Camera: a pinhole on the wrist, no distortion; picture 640 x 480 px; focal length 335.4 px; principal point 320.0 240.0 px. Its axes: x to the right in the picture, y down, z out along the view. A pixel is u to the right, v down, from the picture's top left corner.
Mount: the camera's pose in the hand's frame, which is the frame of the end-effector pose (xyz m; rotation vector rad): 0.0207 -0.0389 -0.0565 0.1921 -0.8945 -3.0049
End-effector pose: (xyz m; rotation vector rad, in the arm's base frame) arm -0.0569 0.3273 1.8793 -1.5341 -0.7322 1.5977
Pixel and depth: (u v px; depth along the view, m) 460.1 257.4 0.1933
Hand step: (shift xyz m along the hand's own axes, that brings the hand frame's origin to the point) -0.0824 0.0552 0.1000
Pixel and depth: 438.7 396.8 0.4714
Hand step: -0.2077 0.0274 0.4355
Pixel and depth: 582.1 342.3 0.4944
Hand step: -0.4259 0.0905 0.3910
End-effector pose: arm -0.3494 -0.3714 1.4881 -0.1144 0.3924 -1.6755
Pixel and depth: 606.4 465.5 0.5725
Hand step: -0.5448 -0.0667 0.5715
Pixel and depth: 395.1 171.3 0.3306
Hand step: -0.0892 0.1953 0.1725
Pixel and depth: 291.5 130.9 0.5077
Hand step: 0.0097 0.3776 0.2801
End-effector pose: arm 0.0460 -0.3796 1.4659 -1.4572 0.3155 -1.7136
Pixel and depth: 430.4 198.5 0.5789
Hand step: -0.2338 0.3298 0.3629
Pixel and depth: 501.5 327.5 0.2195
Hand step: -0.1249 0.0285 0.1431
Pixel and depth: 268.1 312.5 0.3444
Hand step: 0.0307 0.0882 0.2763
